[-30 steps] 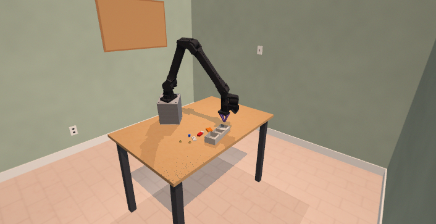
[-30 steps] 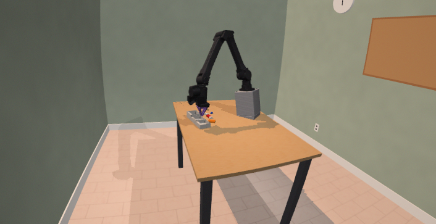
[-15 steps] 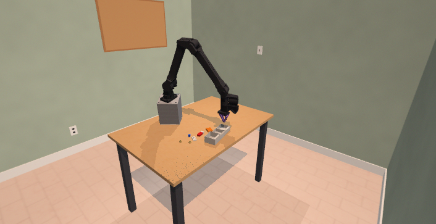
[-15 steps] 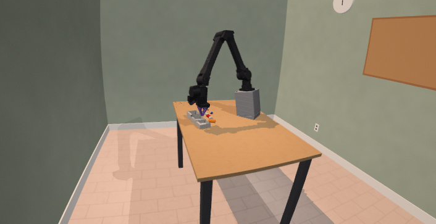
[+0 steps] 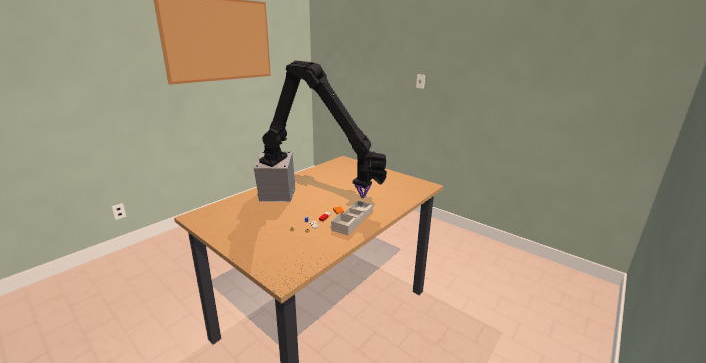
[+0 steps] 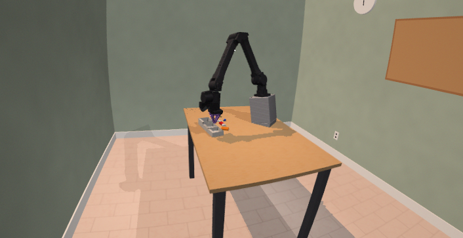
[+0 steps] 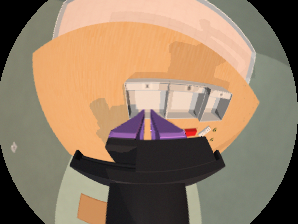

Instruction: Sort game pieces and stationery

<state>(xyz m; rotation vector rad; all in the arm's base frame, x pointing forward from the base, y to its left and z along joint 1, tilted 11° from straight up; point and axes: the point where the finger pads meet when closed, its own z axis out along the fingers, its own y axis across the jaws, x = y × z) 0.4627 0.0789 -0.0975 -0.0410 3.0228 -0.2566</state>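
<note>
The orange block is 110 mm behind my hand, 80 mm below it and 50 mm to the right of it. The rest, counted from my hand: red piece: 130 mm to the right, 130 mm behind, 80 mm below; white domino: 210 mm to the right, 130 mm behind, 80 mm below; grey bin row: 80 mm to the right, 60 mm below, 10 mm behind.
</note>
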